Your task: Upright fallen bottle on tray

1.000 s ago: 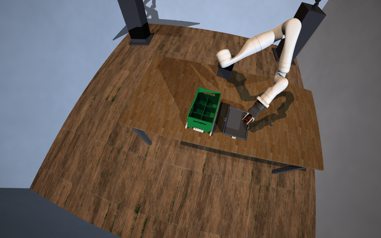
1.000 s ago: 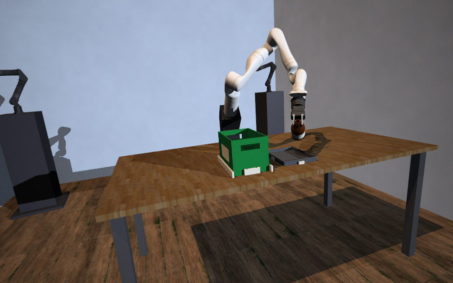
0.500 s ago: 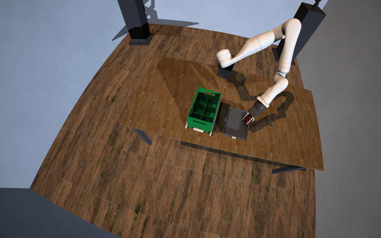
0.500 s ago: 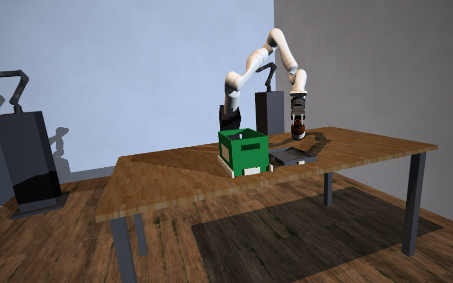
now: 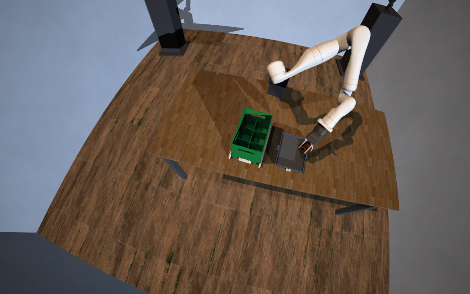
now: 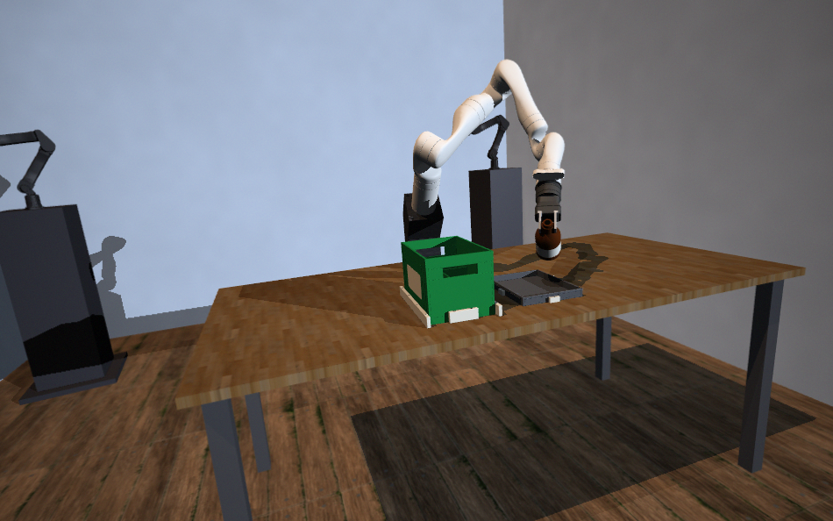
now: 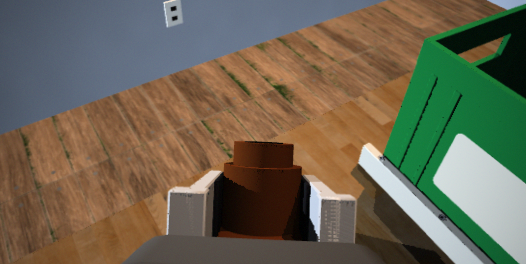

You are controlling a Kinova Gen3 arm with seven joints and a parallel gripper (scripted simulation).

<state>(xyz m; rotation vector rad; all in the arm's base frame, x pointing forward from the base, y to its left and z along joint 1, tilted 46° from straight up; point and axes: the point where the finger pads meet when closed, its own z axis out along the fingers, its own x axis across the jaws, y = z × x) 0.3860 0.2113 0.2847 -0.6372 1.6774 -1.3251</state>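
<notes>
The brown bottle lies 40 mm below my hand, 20 mm to the left of it and 20 mm behind it. From my hand the other things lie so: green crate (290 mm to the right, 120 mm below, 100 mm behind); tray (190 mm below, 60 mm behind, 10 mm to the right).
</notes>
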